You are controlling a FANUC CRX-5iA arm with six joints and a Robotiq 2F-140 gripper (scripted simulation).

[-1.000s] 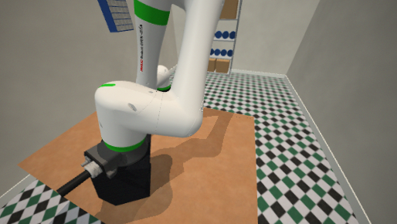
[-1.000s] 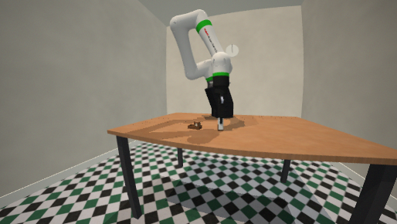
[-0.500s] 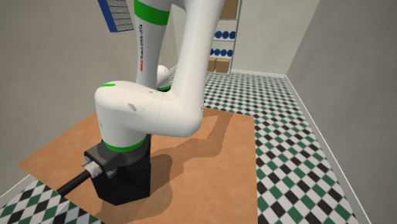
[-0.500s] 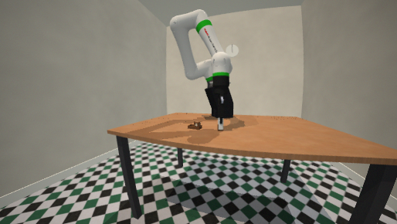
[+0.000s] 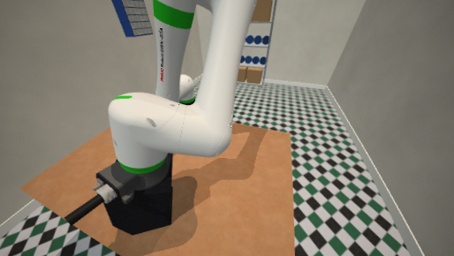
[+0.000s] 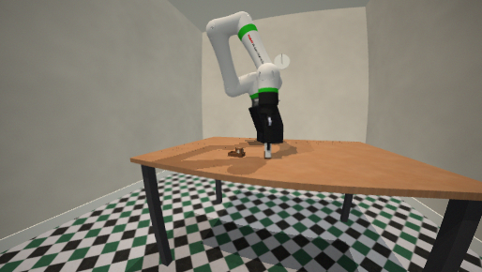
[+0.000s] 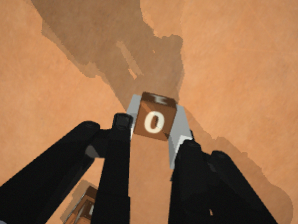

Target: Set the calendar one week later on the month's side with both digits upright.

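My gripper is now 3 cm above the brown cube. The rest, counted from my hand: brown calendar tray 16 cm to the right, 3 cm below, 1 cm ahead.
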